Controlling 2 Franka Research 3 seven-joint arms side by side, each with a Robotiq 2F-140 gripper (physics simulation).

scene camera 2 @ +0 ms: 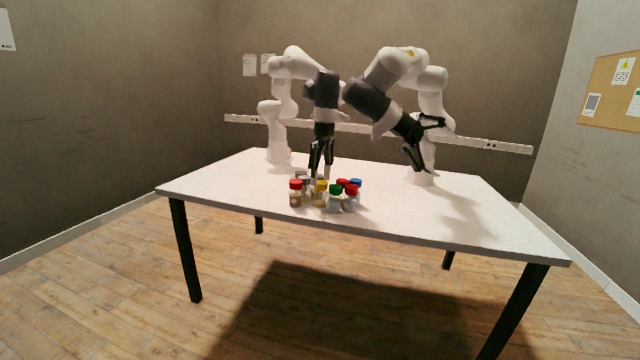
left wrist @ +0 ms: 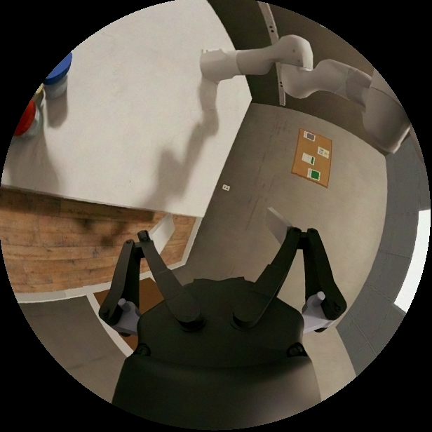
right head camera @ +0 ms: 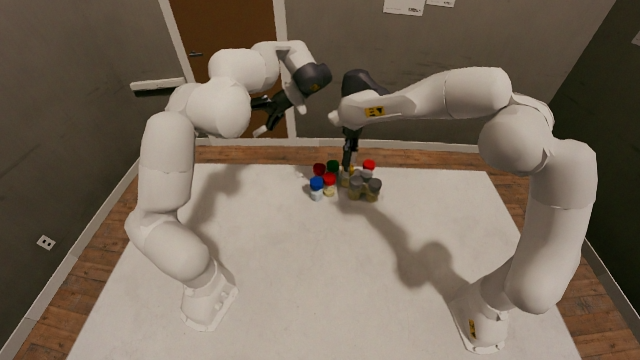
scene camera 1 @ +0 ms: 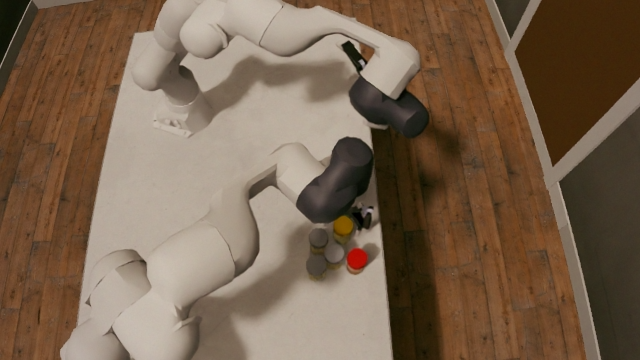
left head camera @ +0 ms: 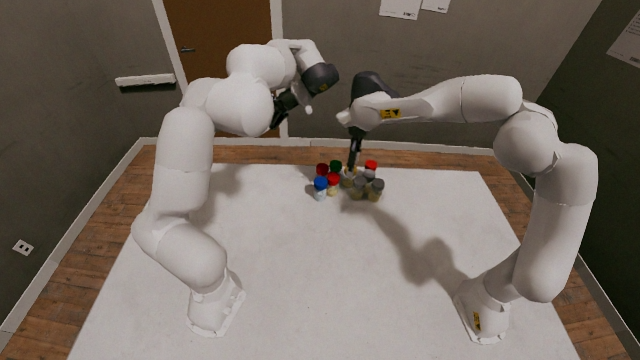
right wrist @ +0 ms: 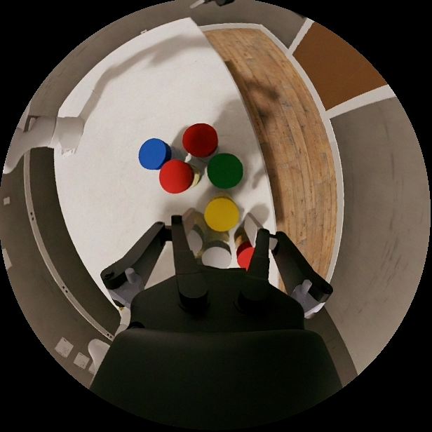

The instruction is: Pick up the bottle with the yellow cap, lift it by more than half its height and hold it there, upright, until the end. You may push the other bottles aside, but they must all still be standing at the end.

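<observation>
The bottle with the yellow cap (left head camera: 348,182) (right head camera: 345,179) (scene camera 1: 343,226) (scene camera 2: 319,198) (right wrist: 221,213) stands upright on the table, in the middle of the bottle group. My right gripper (scene camera 2: 320,175) (right wrist: 219,217) is open and points down close over it. In the right wrist view the yellow cap shows in the gap between the fingertips, with nothing gripped; how far down beside the cap they reach is hard to tell. My left gripper (scene camera 2: 437,148) (left wrist: 219,219) is open and empty, raised well away from the bottles.
Standing bottles: blue cap (left head camera: 320,188) (right wrist: 154,153), two red caps (right wrist: 176,176) (right wrist: 200,139), green cap (scene camera 2: 335,196) (right wrist: 225,170) on one side; grey caps (scene camera 1: 318,237) (scene camera 1: 334,253) (scene camera 1: 316,265) and another red cap (scene camera 1: 357,259) (scene camera 2: 295,192) on the other. The table's edge (scene camera 1: 382,250) is close.
</observation>
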